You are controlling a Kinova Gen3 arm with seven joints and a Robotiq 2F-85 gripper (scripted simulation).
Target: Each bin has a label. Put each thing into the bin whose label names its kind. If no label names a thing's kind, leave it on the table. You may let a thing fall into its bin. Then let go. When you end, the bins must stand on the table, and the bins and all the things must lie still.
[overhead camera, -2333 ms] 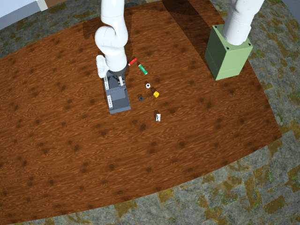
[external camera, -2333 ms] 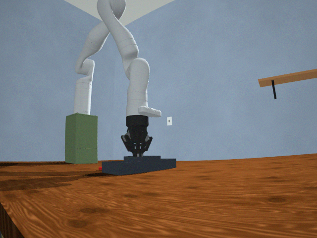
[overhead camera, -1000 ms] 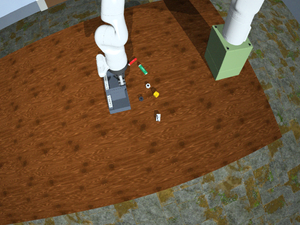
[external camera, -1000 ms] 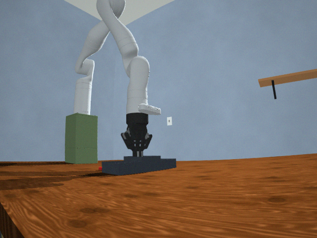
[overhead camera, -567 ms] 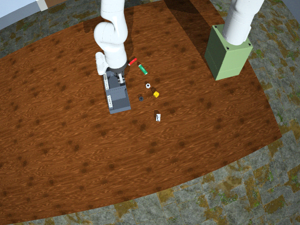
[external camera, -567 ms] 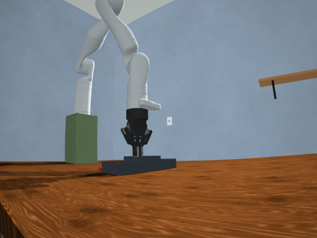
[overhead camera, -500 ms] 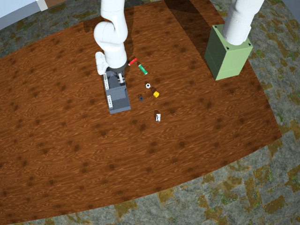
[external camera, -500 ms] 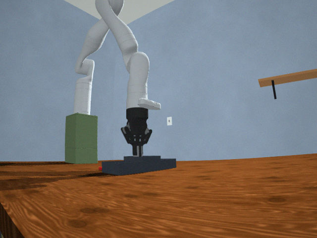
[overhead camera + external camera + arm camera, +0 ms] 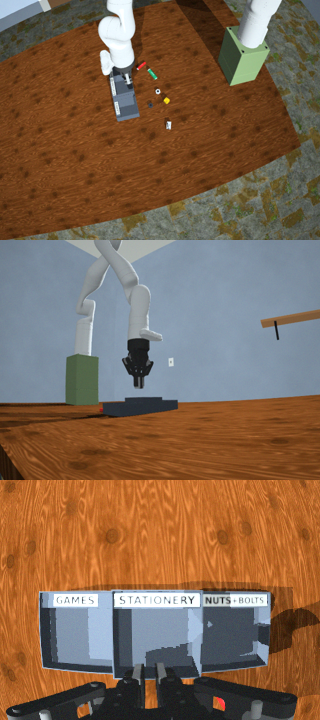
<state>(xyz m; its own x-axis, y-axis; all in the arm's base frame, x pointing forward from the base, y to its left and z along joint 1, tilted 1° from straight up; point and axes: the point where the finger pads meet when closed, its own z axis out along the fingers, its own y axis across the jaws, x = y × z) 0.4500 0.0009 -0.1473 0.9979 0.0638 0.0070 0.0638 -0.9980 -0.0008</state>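
Now: the metal nut 10 cm behind my hand, 9 cm below it and 4 cm to the left of it. From my hand the other things lie so: red marker: 9 cm to the right, 9 cm below, 6 cm behind; then dark nut: 9 cm to the left, 9 cm below, 6 cm behind; then green marker: 10 cm behind, 9 cm below, 4 cm to the right.
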